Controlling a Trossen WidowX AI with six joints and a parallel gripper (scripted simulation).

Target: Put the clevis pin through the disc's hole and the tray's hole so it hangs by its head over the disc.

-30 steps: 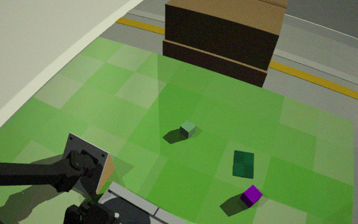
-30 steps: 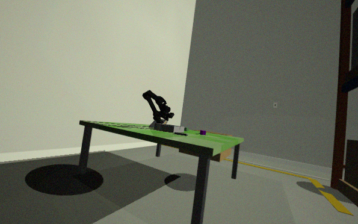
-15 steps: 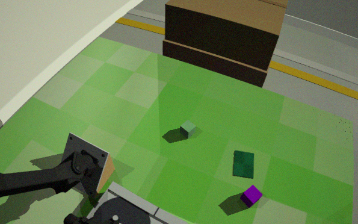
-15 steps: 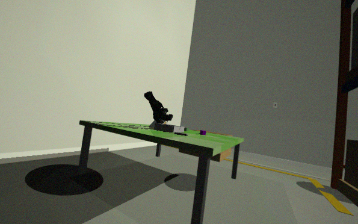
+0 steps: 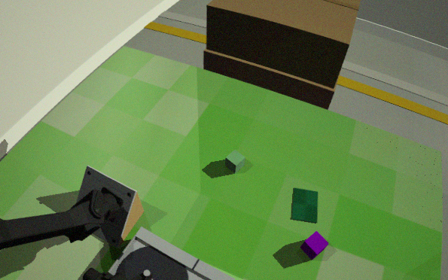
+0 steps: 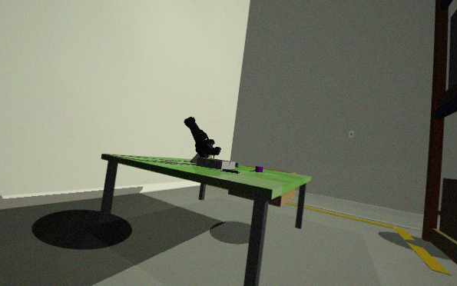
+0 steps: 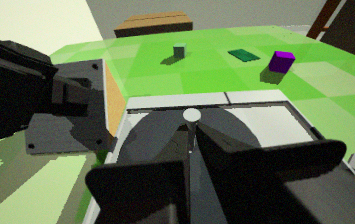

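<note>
The steel clevis pin lies 10 mm below my gripper tip. Round my gripper tip: steel tray 30 mm ahead, 50 mm below; then dark grey disc 40 mm below; then purple cube 280 mm ahead, 270 mm to the left, 70 mm below.
</note>
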